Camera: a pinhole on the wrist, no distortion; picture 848 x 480 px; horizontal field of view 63.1 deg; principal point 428.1 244.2 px. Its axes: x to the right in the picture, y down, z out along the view. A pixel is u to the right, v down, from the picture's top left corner.
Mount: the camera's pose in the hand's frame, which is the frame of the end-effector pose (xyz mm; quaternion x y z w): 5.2 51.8 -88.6 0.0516 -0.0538 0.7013 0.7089
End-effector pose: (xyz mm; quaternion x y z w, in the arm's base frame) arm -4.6 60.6 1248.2 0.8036 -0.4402 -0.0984 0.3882
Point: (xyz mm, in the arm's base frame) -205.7 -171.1 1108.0
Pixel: 616.1 188.8
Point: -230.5 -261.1 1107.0
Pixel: 673.4 110.8
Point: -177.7 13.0 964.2
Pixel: 308.4 447.4
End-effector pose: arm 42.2 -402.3 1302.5 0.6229 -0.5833 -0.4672 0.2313
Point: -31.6 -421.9 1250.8
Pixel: 323.0 91.0
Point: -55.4 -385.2 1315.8
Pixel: 554.1 300.8
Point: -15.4 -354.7 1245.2
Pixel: 229.8 333.8
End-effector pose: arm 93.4 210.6 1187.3 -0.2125 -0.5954 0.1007 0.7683
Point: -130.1 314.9 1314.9
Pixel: 458.3 68.6
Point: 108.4 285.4 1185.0
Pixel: 675.0 23.3
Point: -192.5 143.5 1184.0
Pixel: 265.3 453.3
